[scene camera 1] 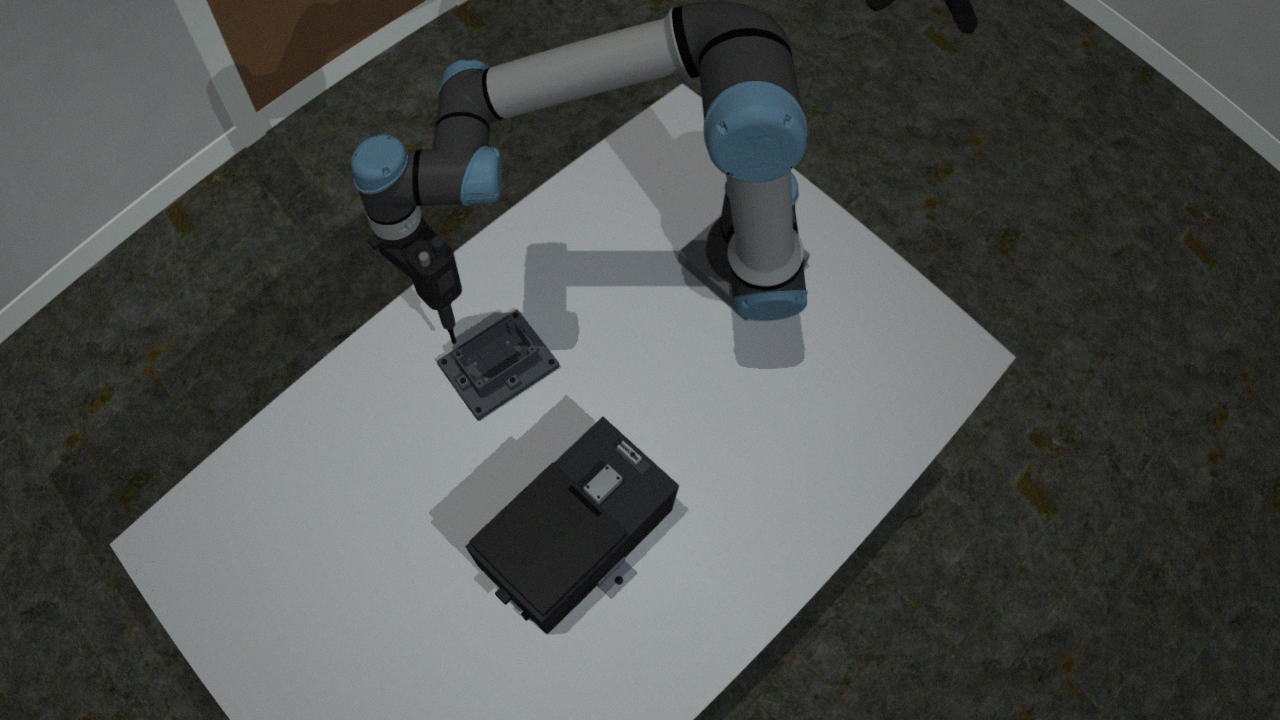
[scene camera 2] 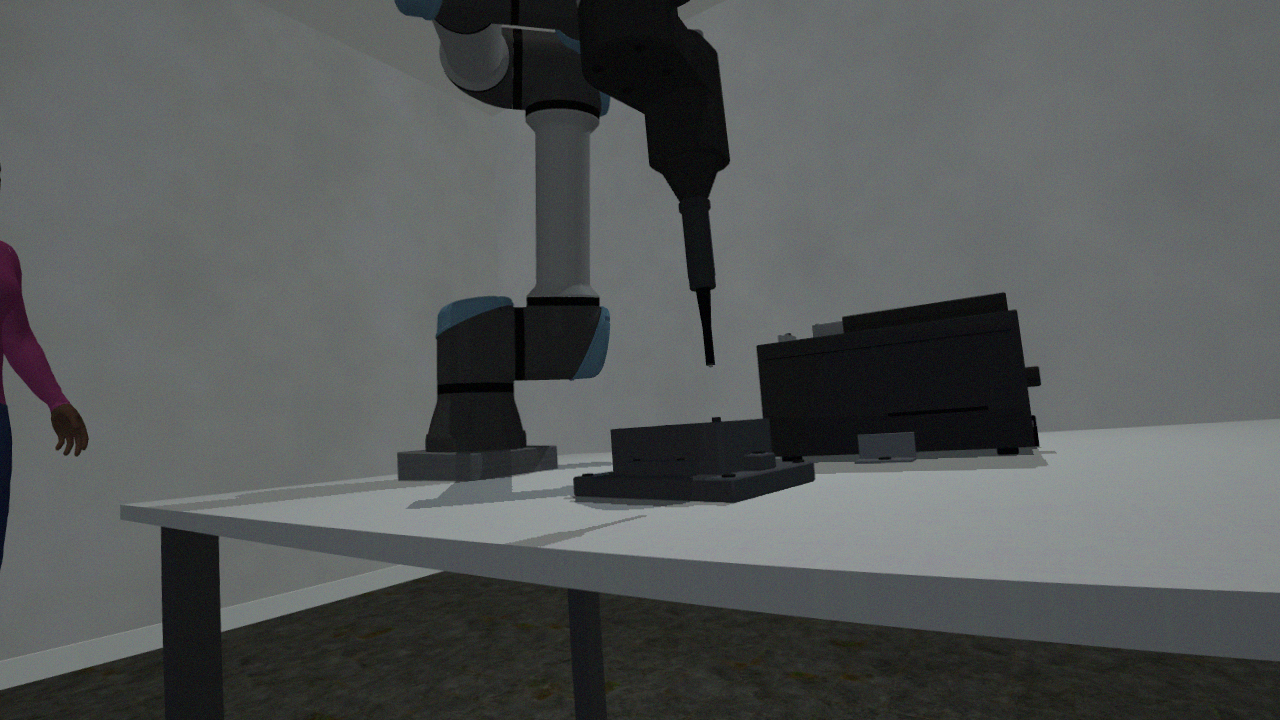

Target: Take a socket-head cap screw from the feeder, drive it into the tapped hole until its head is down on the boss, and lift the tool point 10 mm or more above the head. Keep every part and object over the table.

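The powered screwdriver points down with its bit tip in the air above the dark housing. No screw shows on the tip, so I take it as open and empty. A small dark screw head shows at the top of the housing in scene camera 2, below the tip with a clear gap between them. Its seating on the boss is too small to judge. In scene camera 1 the housing's base plate lies flat near the table's edge. The black feeder stands beyond the housing, with a light plate on top.
The robot's base stands on the white table. A small grey bracket is beside the feeder. A person in a pink top stands beyond the table at the left in scene camera 2.
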